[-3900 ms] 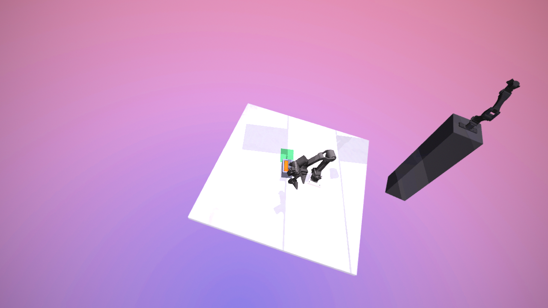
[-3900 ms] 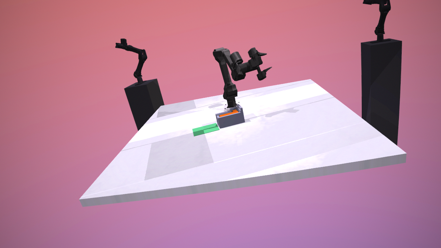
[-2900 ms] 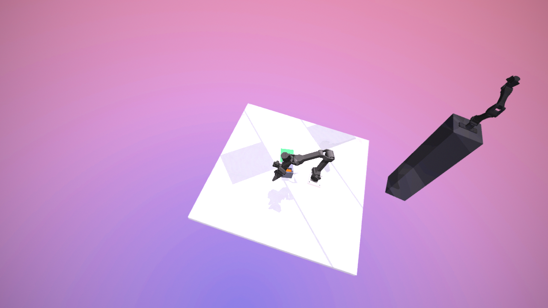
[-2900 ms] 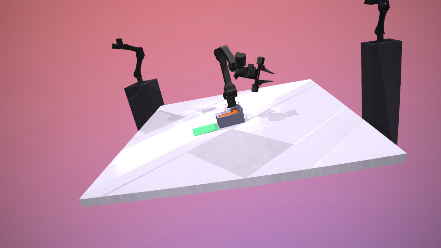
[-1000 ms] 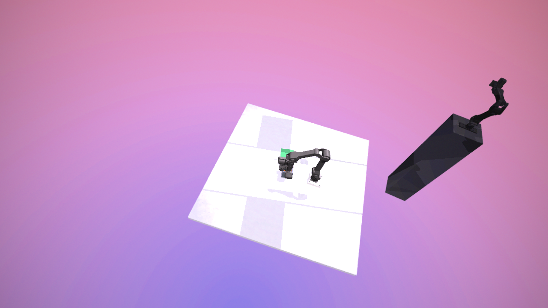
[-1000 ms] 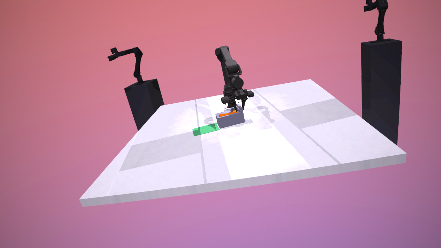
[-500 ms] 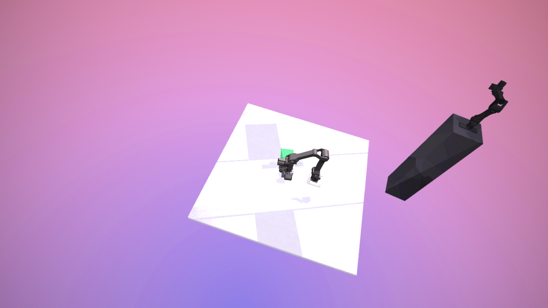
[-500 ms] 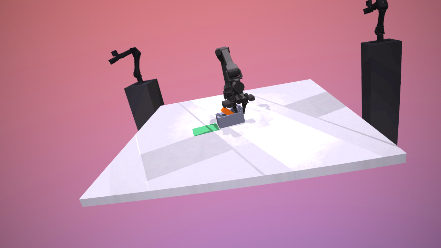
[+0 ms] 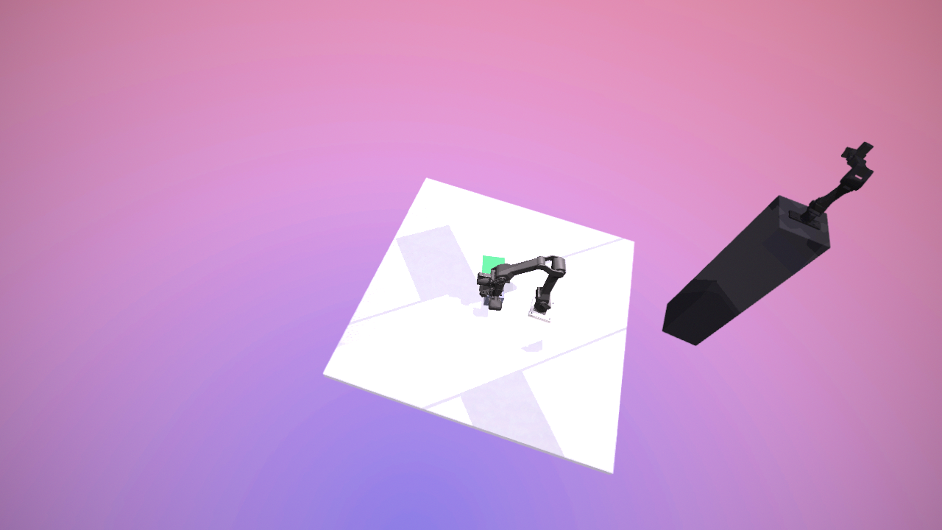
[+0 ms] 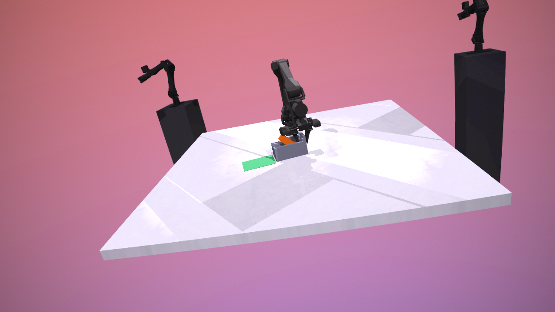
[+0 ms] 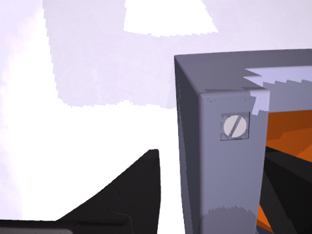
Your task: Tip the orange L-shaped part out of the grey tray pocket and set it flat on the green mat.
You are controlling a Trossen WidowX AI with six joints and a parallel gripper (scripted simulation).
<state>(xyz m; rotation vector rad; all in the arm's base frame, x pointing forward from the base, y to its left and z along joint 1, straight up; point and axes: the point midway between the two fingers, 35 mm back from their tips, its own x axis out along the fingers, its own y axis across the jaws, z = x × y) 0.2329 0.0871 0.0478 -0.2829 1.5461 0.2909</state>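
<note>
Now: gripper tip 1 cm short of the orange l-shaped part, 5 cm to the left of it and 1 cm below it. From my gripper tip the other things lie so: green mat: 7 cm ahead, 21 cm to the right, 5 cm below.
</note>
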